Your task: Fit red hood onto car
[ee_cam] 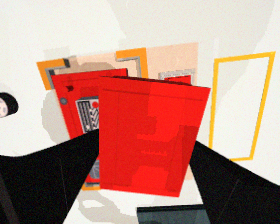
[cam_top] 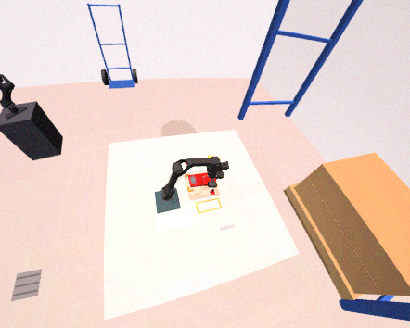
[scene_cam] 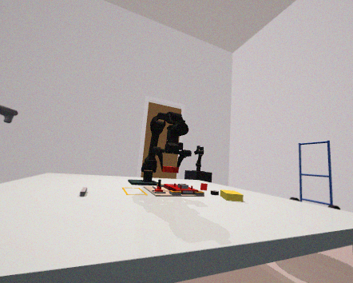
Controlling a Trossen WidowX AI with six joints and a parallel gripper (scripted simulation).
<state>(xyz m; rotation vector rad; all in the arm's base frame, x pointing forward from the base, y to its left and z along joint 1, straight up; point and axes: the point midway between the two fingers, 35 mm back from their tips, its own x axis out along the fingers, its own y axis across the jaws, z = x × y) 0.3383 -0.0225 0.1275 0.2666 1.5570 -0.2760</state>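
My gripper tip is now 3 cm past the tan jig, 5 cm to the right of it and 9 cm above it. Also, from my gripper tip: red hood: 1 cm above; then wheel: 6 cm ahead, 24 cm to the left, 10 cm below; then yellow block: 16 cm ahead, 24 cm to the left, 9 cm below.
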